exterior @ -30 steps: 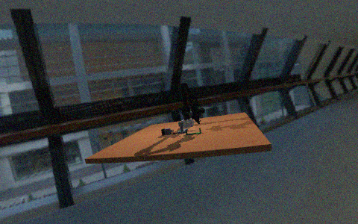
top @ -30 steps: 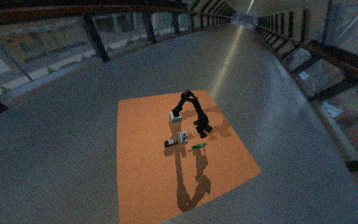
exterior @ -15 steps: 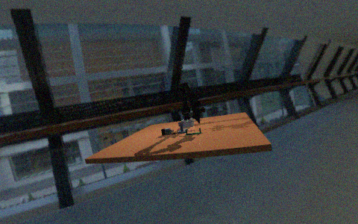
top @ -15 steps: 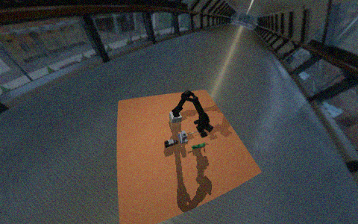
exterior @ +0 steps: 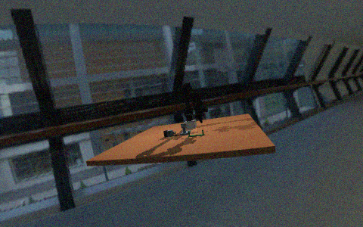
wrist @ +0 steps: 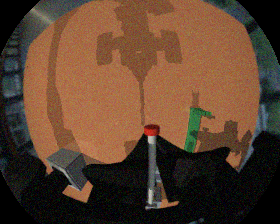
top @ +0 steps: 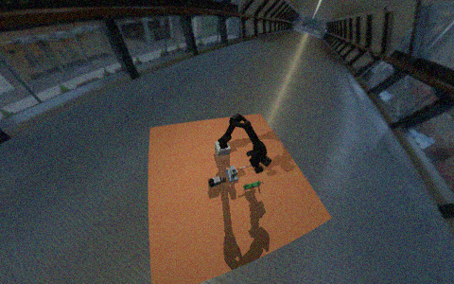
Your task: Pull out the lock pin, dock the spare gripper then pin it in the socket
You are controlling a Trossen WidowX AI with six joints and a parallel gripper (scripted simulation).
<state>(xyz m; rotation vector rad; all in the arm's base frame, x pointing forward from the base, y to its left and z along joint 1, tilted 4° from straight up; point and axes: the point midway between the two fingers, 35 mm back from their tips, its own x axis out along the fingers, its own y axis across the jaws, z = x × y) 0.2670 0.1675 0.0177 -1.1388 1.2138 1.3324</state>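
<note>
Right now the green pin cradle is 130 mm ahead of my gripper tip, 60 mm below it and 40 mm to the right of it. From my gripper tip the other things lie so: grey mount (170 mm to the right, 30 mm below); spare gripper (310 mm to the right, 50 mm below, 30 mm ahead).
</note>
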